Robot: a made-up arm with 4 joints. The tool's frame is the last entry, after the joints. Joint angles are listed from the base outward.
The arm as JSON. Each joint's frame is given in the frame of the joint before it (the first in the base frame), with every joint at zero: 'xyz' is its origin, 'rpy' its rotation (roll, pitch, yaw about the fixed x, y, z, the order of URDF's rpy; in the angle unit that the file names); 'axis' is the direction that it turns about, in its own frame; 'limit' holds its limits. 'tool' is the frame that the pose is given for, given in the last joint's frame.
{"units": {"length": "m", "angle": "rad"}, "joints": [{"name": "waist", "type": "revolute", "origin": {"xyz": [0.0, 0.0, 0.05], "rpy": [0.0, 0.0, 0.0]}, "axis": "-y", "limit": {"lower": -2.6, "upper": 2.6}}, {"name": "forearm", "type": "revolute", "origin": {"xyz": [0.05, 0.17, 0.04], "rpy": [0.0, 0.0, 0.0]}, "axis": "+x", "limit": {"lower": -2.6, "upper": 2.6}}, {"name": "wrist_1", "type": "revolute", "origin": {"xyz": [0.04, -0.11, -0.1], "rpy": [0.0, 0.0, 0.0]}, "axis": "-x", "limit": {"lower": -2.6, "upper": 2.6}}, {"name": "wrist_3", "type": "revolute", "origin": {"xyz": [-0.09, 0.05, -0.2], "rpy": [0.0, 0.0, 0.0]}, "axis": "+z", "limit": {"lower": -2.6, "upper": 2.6}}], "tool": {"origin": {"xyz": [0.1, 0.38, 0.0], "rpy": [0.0, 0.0, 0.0]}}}
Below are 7 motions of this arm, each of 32 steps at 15 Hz.
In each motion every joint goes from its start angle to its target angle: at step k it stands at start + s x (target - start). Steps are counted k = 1, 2, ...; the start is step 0. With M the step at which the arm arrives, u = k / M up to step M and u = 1 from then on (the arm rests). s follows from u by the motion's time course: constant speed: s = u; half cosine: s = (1 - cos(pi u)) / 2; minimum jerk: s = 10 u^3 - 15 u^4 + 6 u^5.
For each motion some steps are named. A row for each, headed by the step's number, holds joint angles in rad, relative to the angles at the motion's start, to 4 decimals.
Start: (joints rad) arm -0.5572 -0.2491 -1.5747 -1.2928
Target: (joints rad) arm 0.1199 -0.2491 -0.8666 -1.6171
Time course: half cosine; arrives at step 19
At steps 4, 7, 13, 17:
4: 0.0714 0.0000 0.0747 -0.0342
7: 0.2026 0.0000 0.2118 -0.0970
13: 0.5237 0.0000 0.5477 -0.2508
17: 0.6588 0.0000 0.6889 -0.3155

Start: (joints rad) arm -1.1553 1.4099 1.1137 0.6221
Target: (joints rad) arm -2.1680 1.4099 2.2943 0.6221
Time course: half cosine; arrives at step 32
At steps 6, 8, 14, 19, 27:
6: -0.0853 0.0000 0.0995 0.0000
8: -0.1483 0.0000 0.1729 0.0000
14: -0.4076 0.0000 0.4751 0.0000
19: -0.6533 0.0000 0.7617 0.0000
27: -0.9529 0.0000 1.1109 0.0000

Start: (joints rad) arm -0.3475 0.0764 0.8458 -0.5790
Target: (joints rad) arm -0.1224 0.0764 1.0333 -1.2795
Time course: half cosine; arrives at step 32
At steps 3, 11, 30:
3: 0.0048 0.0000 0.0040 -0.0151
11: 0.0595 0.0000 0.0496 -0.1851
30: 0.2229 0.0000 0.1857 -0.6938

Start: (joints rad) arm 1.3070 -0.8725 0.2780 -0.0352
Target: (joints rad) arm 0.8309 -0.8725 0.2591 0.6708
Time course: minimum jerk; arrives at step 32
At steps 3, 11, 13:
3: -0.0034 0.0000 -0.0001 0.0050
11: -0.1074 0.0000 -0.0043 0.1592
13: -0.1563 0.0000 -0.0062 0.2318

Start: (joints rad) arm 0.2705 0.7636 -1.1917 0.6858
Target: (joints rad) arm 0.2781 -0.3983 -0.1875 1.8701
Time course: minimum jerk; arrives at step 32
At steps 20, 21, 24, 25, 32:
20: 0.0055 -0.8421 0.7278 0.8584
21: 0.0059 -0.8998 0.7777 0.9172
24: 0.0068 -1.0416 0.9002 1.0617
25: 0.0070 -1.0767 0.9306 1.0975
32: 0.0076 -1.1619 1.0042 1.1843

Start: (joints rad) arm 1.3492 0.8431 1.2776 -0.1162
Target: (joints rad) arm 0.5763 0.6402 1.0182 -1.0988
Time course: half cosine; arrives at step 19
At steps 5, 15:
5: -0.1247 -0.0327 -0.0419 -0.1586
15: -0.6914 -0.1815 -0.2321 -0.8790

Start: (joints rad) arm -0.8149 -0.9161 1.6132 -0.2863
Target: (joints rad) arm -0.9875 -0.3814 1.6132 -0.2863
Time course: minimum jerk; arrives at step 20
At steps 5, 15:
5: -0.0179 0.0553 0.0000 0.0000
15: -0.1547 0.4794 0.0000 0.0000

